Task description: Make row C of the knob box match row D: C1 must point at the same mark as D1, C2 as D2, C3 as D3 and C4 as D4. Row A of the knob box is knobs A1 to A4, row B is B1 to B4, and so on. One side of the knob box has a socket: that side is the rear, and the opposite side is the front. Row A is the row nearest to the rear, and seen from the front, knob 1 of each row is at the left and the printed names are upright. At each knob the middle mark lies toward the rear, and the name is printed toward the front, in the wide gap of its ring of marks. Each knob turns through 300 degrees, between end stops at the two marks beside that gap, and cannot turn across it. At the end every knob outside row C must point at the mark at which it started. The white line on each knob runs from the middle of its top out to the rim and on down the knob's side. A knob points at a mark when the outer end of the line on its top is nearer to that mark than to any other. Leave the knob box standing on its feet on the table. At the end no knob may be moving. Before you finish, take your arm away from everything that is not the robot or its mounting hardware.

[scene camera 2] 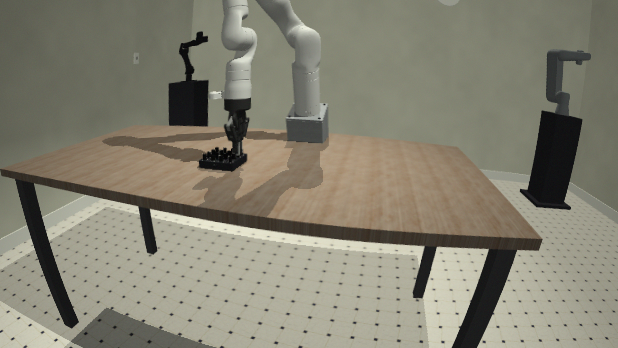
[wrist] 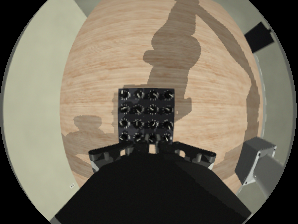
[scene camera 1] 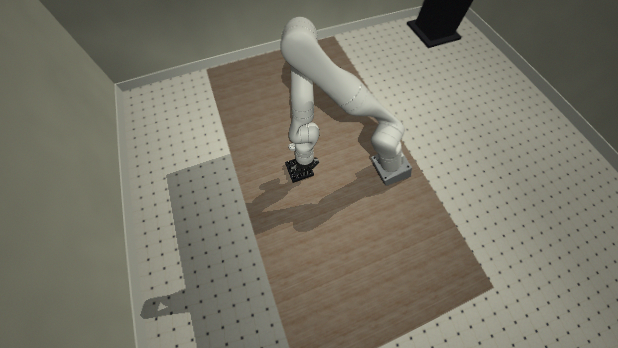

Labels:
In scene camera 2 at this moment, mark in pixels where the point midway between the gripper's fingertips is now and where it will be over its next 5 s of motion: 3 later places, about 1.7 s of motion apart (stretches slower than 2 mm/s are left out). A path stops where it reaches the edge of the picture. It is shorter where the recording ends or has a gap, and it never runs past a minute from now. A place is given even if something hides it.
The gripper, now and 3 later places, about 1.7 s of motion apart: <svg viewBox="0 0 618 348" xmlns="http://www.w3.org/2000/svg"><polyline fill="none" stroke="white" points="237,154 238,141 236,139 237,134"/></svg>

